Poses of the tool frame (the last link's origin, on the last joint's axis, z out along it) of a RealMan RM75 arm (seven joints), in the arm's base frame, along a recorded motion.
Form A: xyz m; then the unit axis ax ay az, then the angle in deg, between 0 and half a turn.
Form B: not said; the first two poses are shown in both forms.
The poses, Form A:
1: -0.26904 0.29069 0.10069 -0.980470 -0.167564 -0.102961 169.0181
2: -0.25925 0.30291 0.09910 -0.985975 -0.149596 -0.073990 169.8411
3: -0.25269 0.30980 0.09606 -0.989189 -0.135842 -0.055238 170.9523
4: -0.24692 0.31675 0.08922 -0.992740 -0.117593 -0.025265 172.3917
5: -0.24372 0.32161 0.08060 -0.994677 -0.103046 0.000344 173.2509
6: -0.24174 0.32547 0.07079 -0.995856 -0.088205 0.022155 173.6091
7: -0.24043 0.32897 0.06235 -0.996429 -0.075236 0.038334 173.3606
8: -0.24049 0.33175 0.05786 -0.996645 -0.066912 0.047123 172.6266
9: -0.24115 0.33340 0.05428 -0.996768 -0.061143 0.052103 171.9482
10: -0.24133 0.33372 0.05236 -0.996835 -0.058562 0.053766 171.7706
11: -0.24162 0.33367 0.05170 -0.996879 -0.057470 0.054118 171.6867
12: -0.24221 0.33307 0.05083 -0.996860 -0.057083 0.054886 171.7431
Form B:
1:
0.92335 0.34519 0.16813 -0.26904
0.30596 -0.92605 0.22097 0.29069
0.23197 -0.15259 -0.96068 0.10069
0 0 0 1

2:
0.94473 0.30573 0.11838 -0.25925
0.27963 -0.93992 0.19587 0.30291
0.17115 -0.15194 -0.97346 0.09910
0 0 0 1

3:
0.95726 0.27576 0.08724 -0.25269
0.25839 -0.95088 0.17047 0.30980
0.12996 -0.14064 -0.98149 0.09606
0 0 0 1

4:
0.97119 0.23580 0.03437 -0.24692
0.22911 -0.96366 0.13735 0.31675
0.06551 -0.12552 -0.98993 0.08922
0 0 0 1

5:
0.97884 0.20424 -0.01279 -0.24372
0.20432 -0.97191 0.11683 0.32161
0.01143 -0.11697 -0.99307 0.08060
0 0 0 1

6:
0.98351 0.17267 -0.05381 -0.24174
0.17760 -0.97827 0.10695 0.32547
-0.03417 -0.11475 -0.99281 0.07079
0 0 0 1

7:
0.98579 0.14500 -0.08484 -0.24043
0.15386 -0.98201 0.10946 0.32897
-0.06744 -0.12096 -0.99036 0.06235
0 0 0 1

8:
0.98666 0.12678 -0.10213 -0.24049
0.13887 -0.98281 0.12162 0.33175
-0.08495 -0.13418 -0.98731 0.05786
0 0 0 1

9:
0.98716 0.11399 -0.11192 -0.24115
0.12859 -0.98270 0.13328 0.33340
-0.09479 -0.14596 -0.98474 0.05428
0 0 0 1

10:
0.98742 0.10846 -0.11502 -0.24133
0.12385 -0.98288 0.13642 0.33372
-0.09826 -0.14895 -0.98395 0.05236
0 0 0 1

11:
0.98760 0.10615 -0.11564 -0.24162
0.12180 -0.98292 0.13795 0.33367
-0.09902 -0.15032 -0.98367 0.05170
0 0 0 1

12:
0.98752 0.10534 -0.11706 -0.24221
0.12110 -0.98315 0.13693 0.33307
-0.10066 -0.14939 -0.98364 0.05083
0 0 0 1

